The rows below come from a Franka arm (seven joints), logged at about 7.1 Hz.
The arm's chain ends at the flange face. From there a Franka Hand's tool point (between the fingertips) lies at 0.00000 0.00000 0.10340 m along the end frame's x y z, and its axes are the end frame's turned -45 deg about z.
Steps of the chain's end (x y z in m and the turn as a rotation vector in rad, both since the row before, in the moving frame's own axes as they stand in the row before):
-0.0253, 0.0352, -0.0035, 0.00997, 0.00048, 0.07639
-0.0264, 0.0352, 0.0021, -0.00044, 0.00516, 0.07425
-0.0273, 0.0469, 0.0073, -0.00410, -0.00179, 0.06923
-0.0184, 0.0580, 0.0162, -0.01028, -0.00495, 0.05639
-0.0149, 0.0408, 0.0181, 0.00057, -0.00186, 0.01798
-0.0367, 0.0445, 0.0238, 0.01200, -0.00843, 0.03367
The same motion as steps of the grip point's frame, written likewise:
-0.0420, 0.0063, -0.0035, 0.00671, 0.00739, 0.07639
-0.0432, 0.0066, 0.0021, -0.00396, 0.00334, 0.07425
-0.0529, 0.0140, 0.0073, -0.00163, -0.00416, 0.06923
-0.0551, 0.0284, 0.0162, -0.00377, -0.01077, 0.05639
-0.0395, 0.0181, 0.0181, 0.00172, -0.00091, 0.01798
-0.0571, 0.0040, 0.0238, 0.01445, 0.00252, 0.03367

